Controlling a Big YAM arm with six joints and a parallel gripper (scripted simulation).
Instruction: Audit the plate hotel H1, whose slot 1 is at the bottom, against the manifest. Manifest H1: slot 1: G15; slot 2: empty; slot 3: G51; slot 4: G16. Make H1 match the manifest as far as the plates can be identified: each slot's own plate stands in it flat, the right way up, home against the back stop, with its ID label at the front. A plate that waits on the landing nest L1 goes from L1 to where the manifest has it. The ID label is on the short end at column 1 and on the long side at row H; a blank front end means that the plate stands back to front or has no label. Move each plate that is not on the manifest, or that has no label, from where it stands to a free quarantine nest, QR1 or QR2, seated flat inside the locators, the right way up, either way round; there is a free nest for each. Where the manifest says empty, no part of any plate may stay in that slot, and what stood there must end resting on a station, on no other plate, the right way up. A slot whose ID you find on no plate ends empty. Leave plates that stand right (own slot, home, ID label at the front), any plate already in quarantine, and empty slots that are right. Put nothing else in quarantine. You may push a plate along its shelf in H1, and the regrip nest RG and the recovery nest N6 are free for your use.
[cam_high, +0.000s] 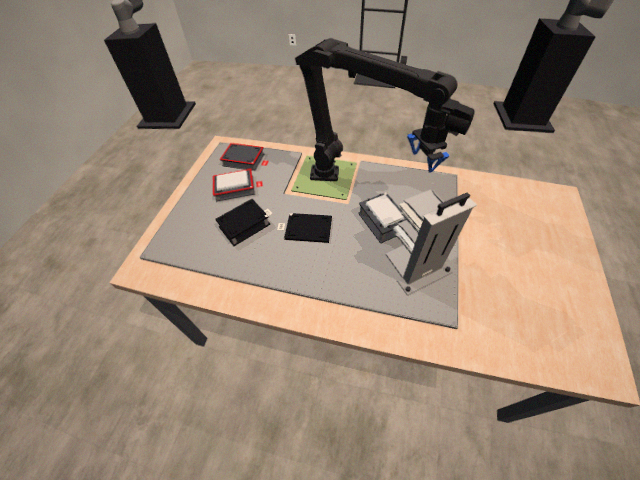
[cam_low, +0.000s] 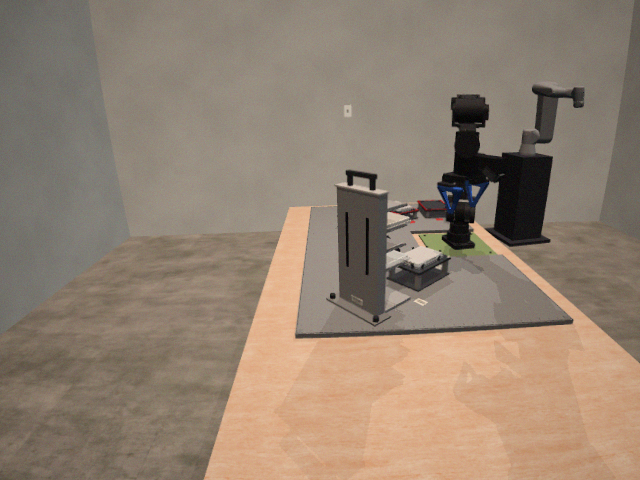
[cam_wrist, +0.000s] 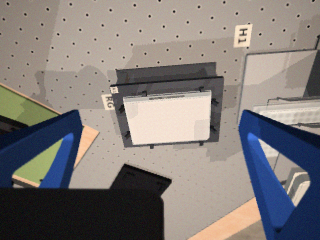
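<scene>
The dark raised RG nest lies 70 mm ahead of my hand, 110 mm to the right of it and 190 mm below it. The rest, counted from my hand: black N6 nest (120 mm ahead, 380 mm to the right, 240 mm below); white plate labelled G51 (210 mm ahead, 20 mm to the right, 30 mm below); H1 tag (120 mm ahead, 40 mm to the left, 250 mm below).
</scene>
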